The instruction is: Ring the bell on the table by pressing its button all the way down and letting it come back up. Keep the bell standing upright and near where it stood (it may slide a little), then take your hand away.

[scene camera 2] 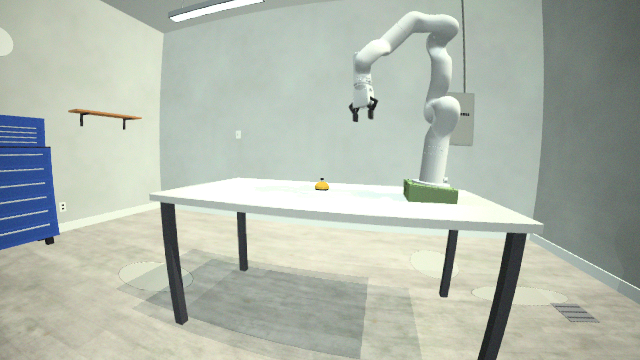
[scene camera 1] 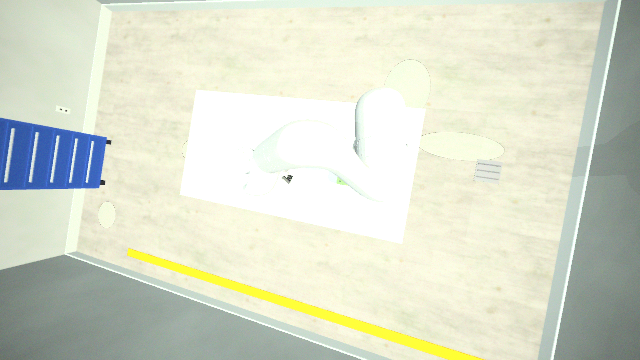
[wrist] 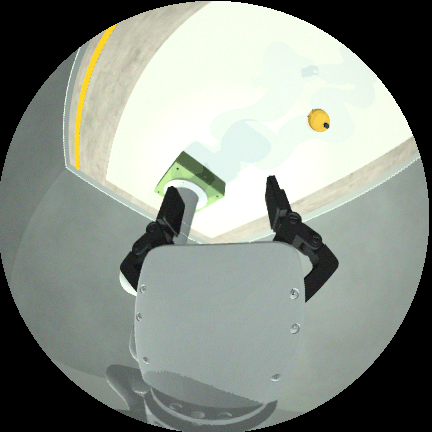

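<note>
The bell is a small orange dome with a black button on top. It stands upright on the white table. It cannot be made out in scene camera 1, where the arm covers part of the table. My gripper is open and empty, with its black fingers apart. It hangs high above the table and, in scene camera 2, a little right of the bell, touching nothing. In the wrist view the bell lies beyond the fingertips, up and to the right.
The arm stands on a green base block, to the right of the bell in scene camera 2. A blue drawer cabinet stands beyond the table's left end.
</note>
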